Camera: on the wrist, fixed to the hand. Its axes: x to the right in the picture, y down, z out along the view.
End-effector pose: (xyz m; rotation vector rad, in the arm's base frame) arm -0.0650 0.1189 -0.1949 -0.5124 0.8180 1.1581
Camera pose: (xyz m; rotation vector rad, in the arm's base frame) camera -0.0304 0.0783 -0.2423 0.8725 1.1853 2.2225
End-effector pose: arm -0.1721 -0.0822 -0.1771 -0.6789 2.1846 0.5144
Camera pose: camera -0.1799 -0.1526 -0.1688 1.3701 2.0341 0.6804
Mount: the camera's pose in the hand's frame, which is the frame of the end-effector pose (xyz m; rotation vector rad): 0.0191 -0.0487 -0.0485 0.4775 -0.2873 1.5362
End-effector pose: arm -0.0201 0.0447 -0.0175 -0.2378 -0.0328 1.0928
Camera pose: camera 0.0383 0.0318 -0.0564 0.4341 0.1867 2.6003
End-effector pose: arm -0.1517 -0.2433 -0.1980 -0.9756 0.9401 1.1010
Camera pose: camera -0.1062 -0.2923 -0.2229 0.5129 1.6216 2.0069
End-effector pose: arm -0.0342 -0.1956 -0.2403 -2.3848 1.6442 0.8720
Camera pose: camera 0.0326 -0.2112 -0.2208 -0.3511 2.8855 0.6645
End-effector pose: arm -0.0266 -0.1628 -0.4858 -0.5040 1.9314 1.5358
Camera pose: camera -0.0208 -0.2204 -0.5274 -1.5485 -2.1707 -1.4468
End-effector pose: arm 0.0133 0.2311 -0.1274 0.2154 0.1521 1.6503
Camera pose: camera 0.0478 0.2560 -0.1847 -1.0582 -0.1541 -2.8372
